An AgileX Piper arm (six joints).
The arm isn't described. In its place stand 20 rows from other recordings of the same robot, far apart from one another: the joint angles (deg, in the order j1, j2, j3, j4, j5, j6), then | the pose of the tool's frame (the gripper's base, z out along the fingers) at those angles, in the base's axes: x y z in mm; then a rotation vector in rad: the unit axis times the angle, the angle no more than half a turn.
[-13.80 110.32 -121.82 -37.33 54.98 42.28] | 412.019, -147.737, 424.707, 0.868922, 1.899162, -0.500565
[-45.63 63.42 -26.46 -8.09 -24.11 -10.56] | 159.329, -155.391, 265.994, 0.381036, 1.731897, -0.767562
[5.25 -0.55 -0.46 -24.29 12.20 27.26] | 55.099, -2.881, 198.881, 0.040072, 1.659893, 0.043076
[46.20 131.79 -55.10 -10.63 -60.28 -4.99] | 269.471, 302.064, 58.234, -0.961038, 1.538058, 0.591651
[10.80 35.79 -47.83 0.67 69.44 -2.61] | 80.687, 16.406, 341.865, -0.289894, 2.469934, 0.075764
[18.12 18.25 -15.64 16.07 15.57 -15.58] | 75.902, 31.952, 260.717, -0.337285, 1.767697, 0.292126
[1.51 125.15 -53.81 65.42 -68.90 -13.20] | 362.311, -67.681, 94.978, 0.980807, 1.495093, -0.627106
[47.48 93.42 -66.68 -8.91 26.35 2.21] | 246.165, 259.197, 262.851, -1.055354, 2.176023, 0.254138
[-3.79 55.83 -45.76 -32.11 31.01 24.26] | 197.145, -38.034, 331.612, 0.159930, 2.123243, -0.375637
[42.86 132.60 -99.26 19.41 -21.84 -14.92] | 403.632, 359.205, 193.039, -0.497244, 1.654558, 0.491808
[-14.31 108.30 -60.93 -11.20 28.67 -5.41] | 342.392, -96.090, 140.789, -0.000990, 2.827014, -0.251081
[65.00 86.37 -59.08 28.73 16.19 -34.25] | 129.858, 307.340, 278.760, -1.404009, 1.817669, 0.699317
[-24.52 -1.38 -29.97 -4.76 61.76 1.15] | -13.936, -0.955, 282.292, 0.457808, 1.977610, -0.357322
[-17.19 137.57 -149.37 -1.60 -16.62 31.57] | 520.062, -160.126, 428.642, 0.389702, 0.909752, 0.209601
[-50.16 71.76 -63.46 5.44 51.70 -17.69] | 166.702, -189.230, 336.572, 0.759830, 2.447278, -0.351809
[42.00 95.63 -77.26 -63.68 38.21 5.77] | 315.383, 216.081, 322.822, -1.292762, 1.677770, -0.729924
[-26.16 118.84 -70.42 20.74 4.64 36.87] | 385.685, -186.542, 128.006, 1.607385, 1.814465, 0.286678
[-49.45 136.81 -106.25 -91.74 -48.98 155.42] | 390.849, -351.257, 172.104, 1.314877, 1.529391, 1.015719
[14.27 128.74 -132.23 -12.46 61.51 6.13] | 494.701, 108.016, 307.018, -0.224277, 2.457131, -0.129148
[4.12 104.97 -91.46 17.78 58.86 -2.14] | 394.321, 52.249, 290.145, -0.001572, 2.724851, 0.417640
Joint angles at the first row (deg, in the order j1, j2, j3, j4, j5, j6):
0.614 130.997 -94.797 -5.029 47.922 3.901
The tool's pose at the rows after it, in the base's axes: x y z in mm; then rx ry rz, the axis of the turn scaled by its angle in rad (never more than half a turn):
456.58, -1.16, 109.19, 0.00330, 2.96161, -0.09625
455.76, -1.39, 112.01, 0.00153, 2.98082, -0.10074
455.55, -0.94, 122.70, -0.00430, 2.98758, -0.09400
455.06, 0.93, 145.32, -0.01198, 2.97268, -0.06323
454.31, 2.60, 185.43, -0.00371, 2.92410, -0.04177
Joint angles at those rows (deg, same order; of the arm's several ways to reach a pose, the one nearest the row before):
0.614 131.147 -94.797 -5.090 48.565 3.774
0.613 131.029 -95.353 -5.131 50.347 3.638
0.613 130.109 -96.286 -4.617 52.544 2.981
0.614 127.848 -97.537 -3.029 55.094 1.677
0.678 124.145 -100.162 -2.048 58.600 1.410

